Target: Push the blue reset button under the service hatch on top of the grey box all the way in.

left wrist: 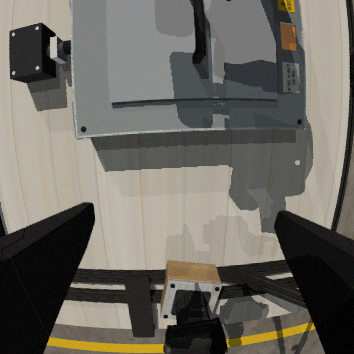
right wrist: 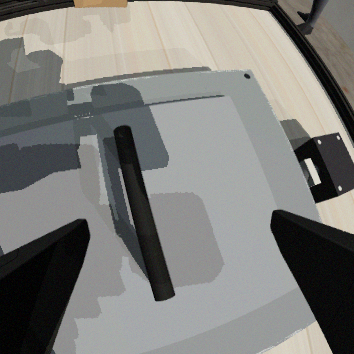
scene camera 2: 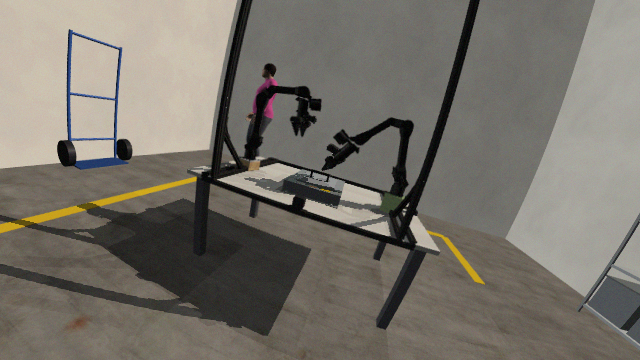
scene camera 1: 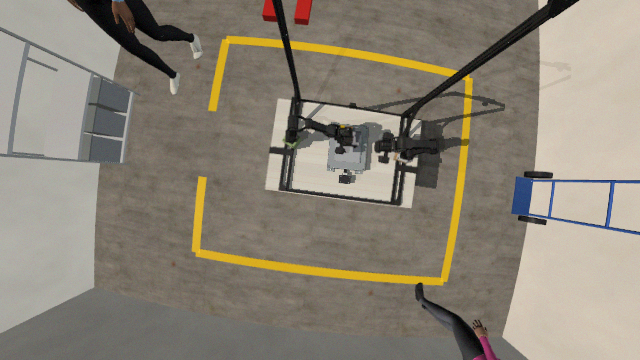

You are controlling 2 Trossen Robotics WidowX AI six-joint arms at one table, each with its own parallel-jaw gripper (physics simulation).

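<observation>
The grey box [scene camera 1: 345,162] [scene camera 2: 310,192] [left wrist: 92,85] [right wrist: 265,135] lies on the table. The service hatch [left wrist: 140,65] [right wrist: 200,145] lies flat on its top, with a black bar handle [scene camera 2: 320,175] [left wrist: 199,32] [right wrist: 145,220]. The blue reset button does not show in any view. My right gripper [scene camera 2: 325,167] [right wrist: 180,224] is open and empty, tilted over the hatch; in the right wrist view the handle shows between its fingertips, below them. My left gripper [scene camera 2: 299,134] [left wrist: 187,216] is open and empty, pointing down, high beside the box on the left arm's side.
A black block [scene camera 1: 346,177] [scene camera 2: 298,202] [left wrist: 32,52] [right wrist: 330,165] stands at the box's side with a plug-like connector. Labels [left wrist: 288,37] line one top edge. A wooden block [scene camera 2: 254,165] [left wrist: 192,271] and a green block [scene camera 2: 392,201] are at the arm bases. Black frame bars [scene camera 1: 340,196] border the table.
</observation>
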